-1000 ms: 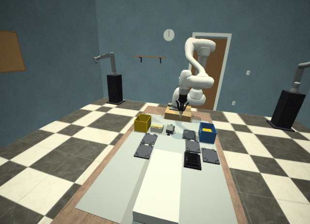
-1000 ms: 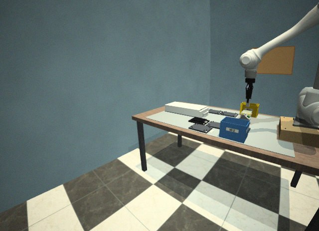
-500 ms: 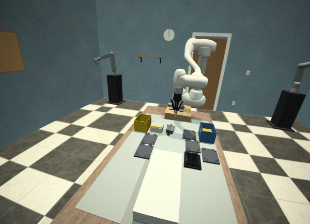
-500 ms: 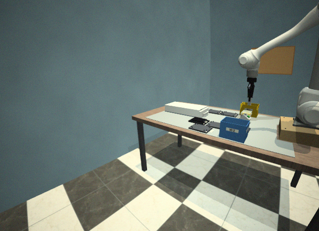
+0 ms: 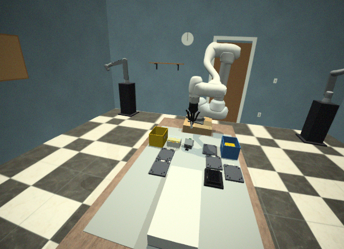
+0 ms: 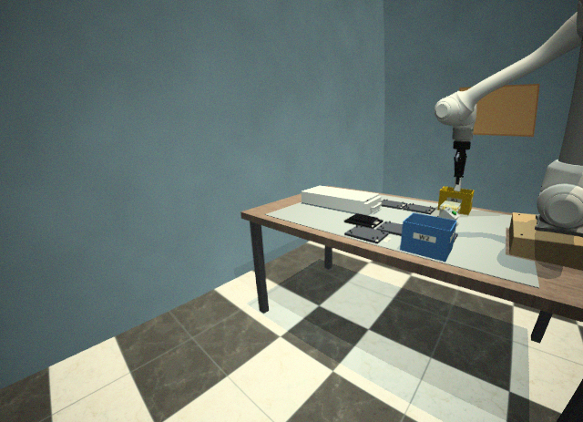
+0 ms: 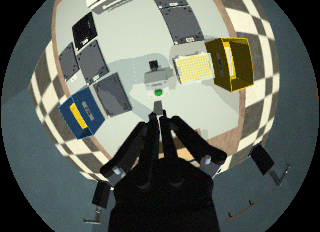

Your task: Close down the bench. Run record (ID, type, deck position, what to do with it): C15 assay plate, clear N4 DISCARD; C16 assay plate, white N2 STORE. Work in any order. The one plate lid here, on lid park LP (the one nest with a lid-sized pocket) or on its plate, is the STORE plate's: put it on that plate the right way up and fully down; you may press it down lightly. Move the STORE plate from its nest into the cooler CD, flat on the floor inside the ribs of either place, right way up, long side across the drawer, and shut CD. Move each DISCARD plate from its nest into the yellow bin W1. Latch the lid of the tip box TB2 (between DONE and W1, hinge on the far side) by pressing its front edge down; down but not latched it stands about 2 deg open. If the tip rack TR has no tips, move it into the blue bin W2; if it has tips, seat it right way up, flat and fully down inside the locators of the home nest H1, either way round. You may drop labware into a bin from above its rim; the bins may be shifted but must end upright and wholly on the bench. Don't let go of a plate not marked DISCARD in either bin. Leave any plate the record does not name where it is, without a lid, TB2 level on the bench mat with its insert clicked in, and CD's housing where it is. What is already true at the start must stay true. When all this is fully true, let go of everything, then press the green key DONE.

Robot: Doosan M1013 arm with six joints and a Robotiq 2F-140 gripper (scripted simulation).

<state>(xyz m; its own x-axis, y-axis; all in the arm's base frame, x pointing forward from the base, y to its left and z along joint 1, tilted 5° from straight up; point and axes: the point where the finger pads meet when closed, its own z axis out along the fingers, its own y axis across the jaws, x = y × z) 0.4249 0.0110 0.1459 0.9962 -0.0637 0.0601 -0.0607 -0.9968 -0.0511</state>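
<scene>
Right now the done key block is 20 mm ahead of my hand and 160 mm below it. From my hand the other things lie so: tip box TB2: 50 mm ahead, 140 mm to the right, 170 mm below; then yellow bin W1: 60 mm ahead, 290 mm to the right, 170 mm below; then clear plate: 60 mm ahead, 290 mm to the right, 200 mm below.
</scene>
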